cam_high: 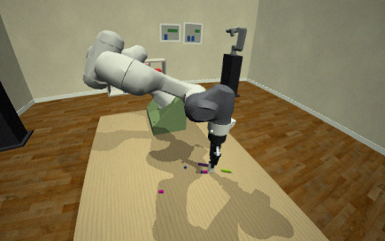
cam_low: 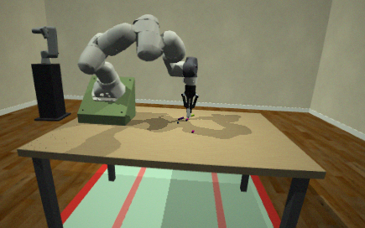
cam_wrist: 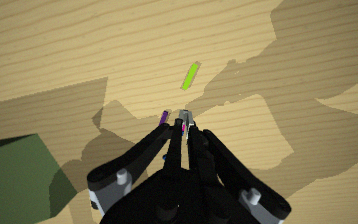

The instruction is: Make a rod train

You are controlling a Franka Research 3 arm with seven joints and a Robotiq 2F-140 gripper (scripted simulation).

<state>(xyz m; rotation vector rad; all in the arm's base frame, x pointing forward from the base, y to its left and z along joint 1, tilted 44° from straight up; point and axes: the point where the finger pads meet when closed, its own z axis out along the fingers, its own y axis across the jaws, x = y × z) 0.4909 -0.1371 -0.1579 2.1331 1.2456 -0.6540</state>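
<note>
Now: the grey rod 3 cm below my hand. From my hand the other things lie so: purple rod 6 cm behind, 4 cm below; dark blue piece 8 cm behind, 10 cm to the right, 4 cm below; lime rod 3 cm ahead, 7 cm to the left, 4 cm below.
</note>
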